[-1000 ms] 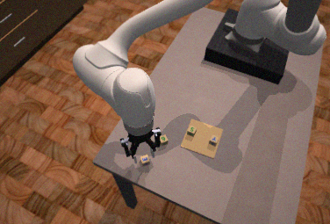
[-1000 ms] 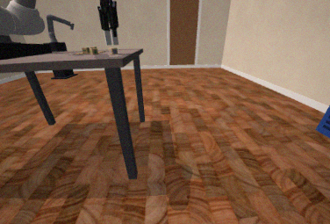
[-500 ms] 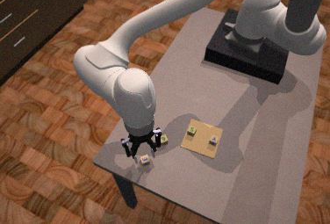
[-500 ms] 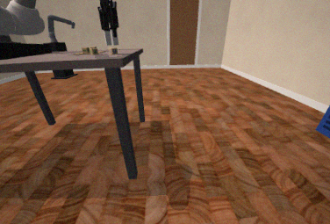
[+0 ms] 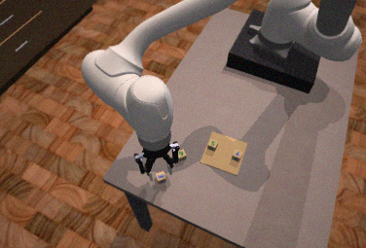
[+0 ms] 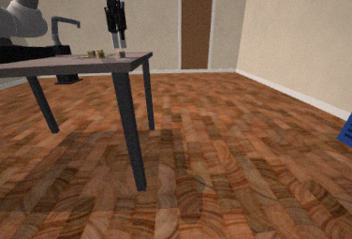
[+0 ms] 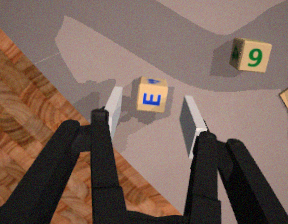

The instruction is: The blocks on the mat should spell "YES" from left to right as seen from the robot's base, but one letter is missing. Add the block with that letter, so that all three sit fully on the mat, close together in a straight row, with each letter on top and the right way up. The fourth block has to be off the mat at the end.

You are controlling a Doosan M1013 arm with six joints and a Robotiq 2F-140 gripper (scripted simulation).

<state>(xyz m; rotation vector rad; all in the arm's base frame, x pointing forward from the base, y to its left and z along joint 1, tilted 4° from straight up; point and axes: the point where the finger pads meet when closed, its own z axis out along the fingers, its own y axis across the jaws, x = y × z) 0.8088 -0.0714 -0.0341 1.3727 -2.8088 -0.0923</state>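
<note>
Now: hand 210 mm past the tan mat, 140 mm to the right of it and 70 mm above it.
</note>
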